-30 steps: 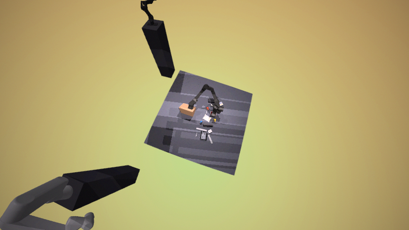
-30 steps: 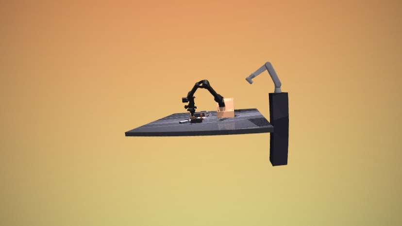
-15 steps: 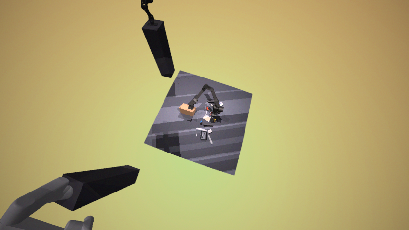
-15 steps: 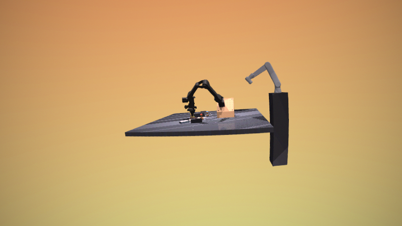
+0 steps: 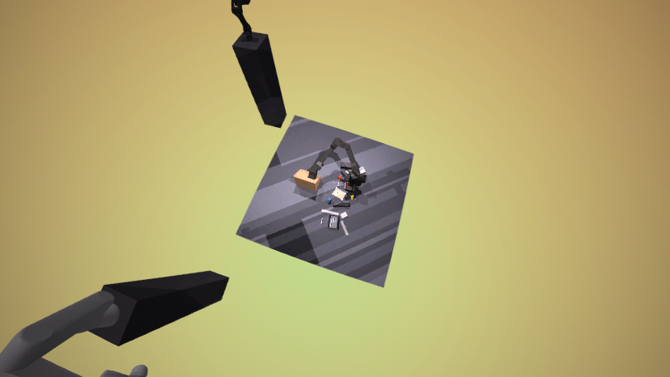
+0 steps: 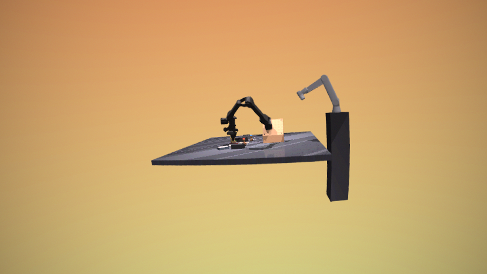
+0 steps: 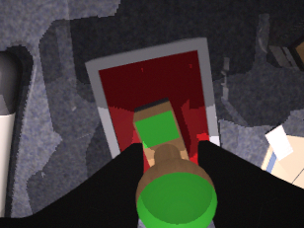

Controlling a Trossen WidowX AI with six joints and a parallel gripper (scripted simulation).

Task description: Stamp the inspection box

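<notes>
The cream card lies 90 mm to the right of my gripper tip, 80 mm behind it and 40 mm below it. Round my gripper tip: red stamp (110 mm behind, 50 mm to the left, 20 mm below); green-topped stamp (10 mm below); dark flat slab (190 mm to the right, 40 mm behind, 30 mm below).
</notes>
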